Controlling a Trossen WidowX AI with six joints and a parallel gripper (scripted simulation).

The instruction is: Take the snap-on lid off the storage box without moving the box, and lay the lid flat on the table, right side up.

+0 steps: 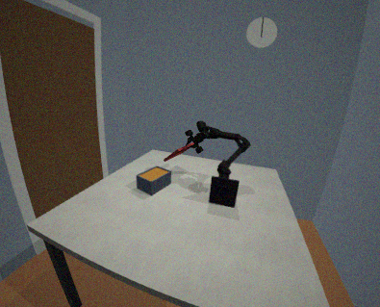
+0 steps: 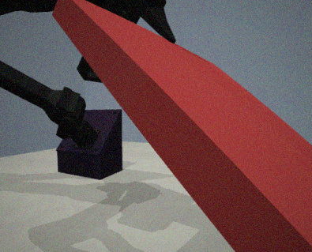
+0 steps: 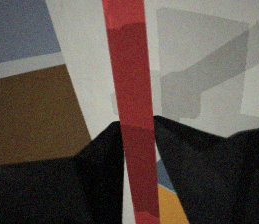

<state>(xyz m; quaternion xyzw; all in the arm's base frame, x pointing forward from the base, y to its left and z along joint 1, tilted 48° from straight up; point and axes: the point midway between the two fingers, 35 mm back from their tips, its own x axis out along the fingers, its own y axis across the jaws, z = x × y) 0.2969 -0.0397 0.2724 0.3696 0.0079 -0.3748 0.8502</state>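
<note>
Right now my gripper tip is 60 mm short of the red lid, 20 mm to the left of it and 50 mm above it. Round my gripper tip: storage box (140 mm ahead, 270 mm to the left, 180 mm below).
</note>
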